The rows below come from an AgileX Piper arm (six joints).
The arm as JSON. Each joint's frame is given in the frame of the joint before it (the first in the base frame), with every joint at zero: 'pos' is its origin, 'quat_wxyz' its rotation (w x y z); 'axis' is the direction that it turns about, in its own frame. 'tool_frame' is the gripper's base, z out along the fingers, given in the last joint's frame.
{
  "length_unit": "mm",
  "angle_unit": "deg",
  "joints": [
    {
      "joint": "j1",
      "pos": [
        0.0,
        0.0,
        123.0
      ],
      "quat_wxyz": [
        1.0,
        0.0,
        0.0,
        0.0
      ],
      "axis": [
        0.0,
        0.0,
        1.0
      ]
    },
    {
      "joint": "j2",
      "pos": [
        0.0,
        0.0,
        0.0
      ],
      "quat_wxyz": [
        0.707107,
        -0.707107,
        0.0,
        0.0
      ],
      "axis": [
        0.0,
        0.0,
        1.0
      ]
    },
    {
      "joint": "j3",
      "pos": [
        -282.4,
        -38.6,
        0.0
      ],
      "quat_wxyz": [
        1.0,
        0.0,
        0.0,
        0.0
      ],
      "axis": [
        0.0,
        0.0,
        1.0
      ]
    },
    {
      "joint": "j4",
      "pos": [
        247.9,
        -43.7,
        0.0
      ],
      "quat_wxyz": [
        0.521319,
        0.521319,
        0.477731,
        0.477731
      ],
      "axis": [
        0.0,
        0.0,
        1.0
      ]
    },
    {
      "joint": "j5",
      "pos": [
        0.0,
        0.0,
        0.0
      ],
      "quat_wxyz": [
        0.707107,
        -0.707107,
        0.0,
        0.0
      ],
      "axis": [
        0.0,
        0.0,
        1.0
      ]
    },
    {
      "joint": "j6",
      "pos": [
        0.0,
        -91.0,
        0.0
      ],
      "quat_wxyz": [
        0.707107,
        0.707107,
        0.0,
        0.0
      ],
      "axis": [
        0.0,
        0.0,
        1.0
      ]
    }
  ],
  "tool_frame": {
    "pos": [
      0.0,
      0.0,
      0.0
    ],
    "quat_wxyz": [
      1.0,
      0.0,
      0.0,
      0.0
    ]
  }
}
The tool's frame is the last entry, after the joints.
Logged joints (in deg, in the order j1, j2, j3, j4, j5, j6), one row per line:
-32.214 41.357 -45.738 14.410 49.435 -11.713
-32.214 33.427 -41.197 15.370 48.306 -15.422
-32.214 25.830 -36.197 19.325 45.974 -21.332
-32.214 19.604 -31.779 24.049 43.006 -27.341
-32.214 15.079 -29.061 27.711 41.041 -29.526
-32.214 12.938 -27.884 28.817 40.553 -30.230
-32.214 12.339 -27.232 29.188 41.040 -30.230
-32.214 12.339 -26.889 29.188 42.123 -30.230
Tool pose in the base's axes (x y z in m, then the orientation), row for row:
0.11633 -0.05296 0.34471 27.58 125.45 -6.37
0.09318 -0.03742 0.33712 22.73 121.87 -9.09
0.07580 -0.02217 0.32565 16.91 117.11 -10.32
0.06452 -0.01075 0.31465 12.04 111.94 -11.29
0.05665 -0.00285 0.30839 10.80 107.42 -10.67
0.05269 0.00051 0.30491 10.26 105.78 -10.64
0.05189 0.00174 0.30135 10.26 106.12 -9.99
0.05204 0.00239 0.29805 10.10 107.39 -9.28
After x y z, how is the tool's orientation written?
As a rotation vector, in degrees.
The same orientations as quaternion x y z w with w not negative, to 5 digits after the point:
0.19325 0.87899 -0.04463 0.43363
0.16168 0.86688 -0.06466 0.46712
0.12253 0.84857 -0.07478 0.50924
0.08881 0.82568 -0.08328 0.55084
0.08079 0.80353 -0.07981 0.58434
0.07712 0.79513 -0.07998 0.59617
0.07706 0.79706 -0.07503 0.59425
0.07560 0.80383 -0.06946 0.58593

